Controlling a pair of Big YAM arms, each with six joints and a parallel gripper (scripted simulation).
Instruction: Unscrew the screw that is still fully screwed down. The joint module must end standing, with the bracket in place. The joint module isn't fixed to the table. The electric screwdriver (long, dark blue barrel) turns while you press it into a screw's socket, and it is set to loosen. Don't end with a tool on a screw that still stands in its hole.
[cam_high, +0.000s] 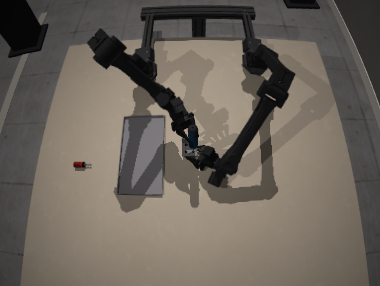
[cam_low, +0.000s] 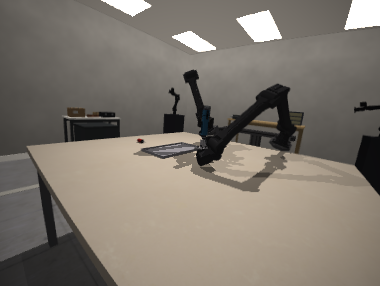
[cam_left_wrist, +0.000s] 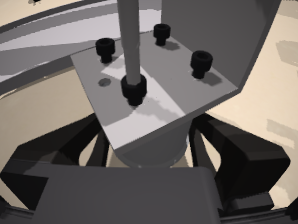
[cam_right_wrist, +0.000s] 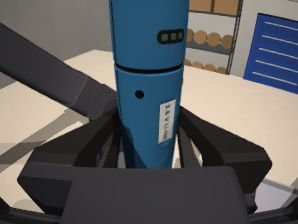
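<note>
My left hand is 10 mm below the joint module. Round my left hand: grey bracket (50 mm above); flat grey tray (240 mm to the right, 30 mm behind, 20 mm below); red-handled tool (550 mm to the right, 10 mm below).
</note>
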